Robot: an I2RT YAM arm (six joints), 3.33 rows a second.
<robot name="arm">
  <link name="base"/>
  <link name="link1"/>
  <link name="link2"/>
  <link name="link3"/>
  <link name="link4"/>
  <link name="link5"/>
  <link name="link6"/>
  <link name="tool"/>
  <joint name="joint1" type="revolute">
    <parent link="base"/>
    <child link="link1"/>
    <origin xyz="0 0 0.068" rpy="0 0 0"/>
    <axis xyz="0 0 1"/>
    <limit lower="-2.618" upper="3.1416"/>
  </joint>
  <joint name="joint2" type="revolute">
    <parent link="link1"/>
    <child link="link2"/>
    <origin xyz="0.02 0.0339 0.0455" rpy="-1.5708 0 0"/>
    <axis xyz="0 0 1"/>
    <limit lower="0" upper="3.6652"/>
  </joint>
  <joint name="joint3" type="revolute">
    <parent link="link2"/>
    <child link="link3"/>
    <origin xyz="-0.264 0 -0.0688" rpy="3.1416 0 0"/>
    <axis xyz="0 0 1"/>
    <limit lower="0" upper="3.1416"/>
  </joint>
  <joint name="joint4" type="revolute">
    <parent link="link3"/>
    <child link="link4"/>
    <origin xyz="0.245 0.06 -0.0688" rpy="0 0 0"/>
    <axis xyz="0 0 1"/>
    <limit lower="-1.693" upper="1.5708"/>
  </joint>
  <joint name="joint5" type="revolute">
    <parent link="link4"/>
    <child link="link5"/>
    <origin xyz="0.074 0.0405 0.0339" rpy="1.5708 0 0"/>
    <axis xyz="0 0 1"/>
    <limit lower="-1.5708" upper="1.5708"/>
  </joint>
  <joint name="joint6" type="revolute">
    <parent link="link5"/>
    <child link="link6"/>
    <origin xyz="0.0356 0 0.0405" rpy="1.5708 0 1.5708"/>
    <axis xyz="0 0 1"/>
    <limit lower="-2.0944" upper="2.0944"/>
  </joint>
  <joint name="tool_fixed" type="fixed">
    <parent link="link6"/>
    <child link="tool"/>
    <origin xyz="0 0 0" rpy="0 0 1.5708"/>
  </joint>
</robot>
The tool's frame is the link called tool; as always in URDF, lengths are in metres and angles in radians.
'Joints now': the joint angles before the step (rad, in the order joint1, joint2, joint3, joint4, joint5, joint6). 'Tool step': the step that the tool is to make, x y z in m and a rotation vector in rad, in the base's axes. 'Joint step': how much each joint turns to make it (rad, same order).
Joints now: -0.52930, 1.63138, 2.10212, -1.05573, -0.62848, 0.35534
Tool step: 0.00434, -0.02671, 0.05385, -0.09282, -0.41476, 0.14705
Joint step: -0.08393, 0.06181, 0.12059, 0.39746, -0.26476, 0.07783
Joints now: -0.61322, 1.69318, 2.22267, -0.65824, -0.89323, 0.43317
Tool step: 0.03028, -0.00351, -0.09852, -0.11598, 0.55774, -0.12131
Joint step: 0.06674, 0.09078, -0.07821, -0.48867, 0.34751, -0.36776
